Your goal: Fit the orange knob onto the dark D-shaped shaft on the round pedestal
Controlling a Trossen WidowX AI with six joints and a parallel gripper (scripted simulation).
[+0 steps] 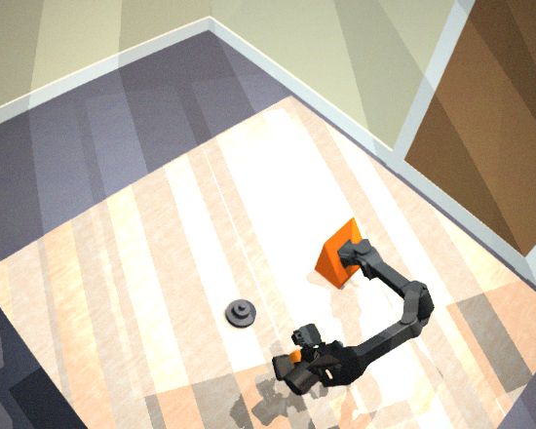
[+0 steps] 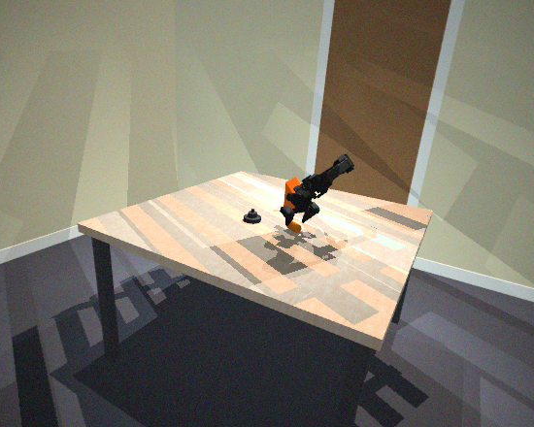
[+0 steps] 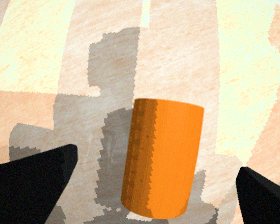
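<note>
The orange knob is 10 mm below my gripper tip. Round my gripper tip: dark round pedestal (220 mm to the right).
</note>
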